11 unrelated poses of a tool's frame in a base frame.
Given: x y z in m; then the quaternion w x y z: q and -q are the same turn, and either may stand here.
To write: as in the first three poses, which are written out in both.
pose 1, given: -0.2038, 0.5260, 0.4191, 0.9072, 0.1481, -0.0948, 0.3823
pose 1, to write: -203.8, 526.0, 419.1, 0.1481, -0.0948, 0.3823, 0.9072
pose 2, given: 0.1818, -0.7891, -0.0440, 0.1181, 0.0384, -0.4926, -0.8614
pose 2, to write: 181.8, -789.1, -44.0, 0.0384, -0.4926, -0.8614, 0.1181
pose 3, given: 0.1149, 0.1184, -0.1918, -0.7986, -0.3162, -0.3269, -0.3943
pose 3, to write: 114.9, 118.4, -191.8, 0.3162, 0.3269, 0.3943, 0.7986
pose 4, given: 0.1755, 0.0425, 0.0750, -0.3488, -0.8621, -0.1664, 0.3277
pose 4, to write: 175.5, 42.5, 75.0, 0.8621, 0.1664, -0.3277, 0.3488
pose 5, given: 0.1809, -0.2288, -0.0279, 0.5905, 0.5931, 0.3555, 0.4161
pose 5, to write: 180.9, -228.8, -27.9, 0.5931, 0.3555, 0.4161, 0.5905
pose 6, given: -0.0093, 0.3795, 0.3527, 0.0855, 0.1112, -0.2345, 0.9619
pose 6, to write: -9.3, 379.5, 352.7, 0.1112, -0.2345, 0.9619, 0.0855
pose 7, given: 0.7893, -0.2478, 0.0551, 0.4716, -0.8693, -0.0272, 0.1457
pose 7, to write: 789.3, -247.8, 55.1, -0.8693, -0.0272, 0.1457, 0.4716
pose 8, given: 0.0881, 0.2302, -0.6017, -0.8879, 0.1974, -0.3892, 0.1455
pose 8, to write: 88.1, 230.2, -601.7, -0.1974, 0.3892, -0.1455, 0.8879
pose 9, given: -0.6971, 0.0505, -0.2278, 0.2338, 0.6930, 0.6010, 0.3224
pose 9, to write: -697.1, 50.5, -227.8, 0.6930, 0.6010, 0.3224, 0.2338
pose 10, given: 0.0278, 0.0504, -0.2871, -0.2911, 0.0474, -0.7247, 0.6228
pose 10, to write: 27.8, 50.4, -287.1, -0.0474, 0.7247, -0.6228, 0.2911
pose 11, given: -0.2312, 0.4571, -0.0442, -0.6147, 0.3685, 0.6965, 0.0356
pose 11, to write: -231.2, 457.1, -44.2, -0.3685, -0.6965, -0.0356, 0.6147
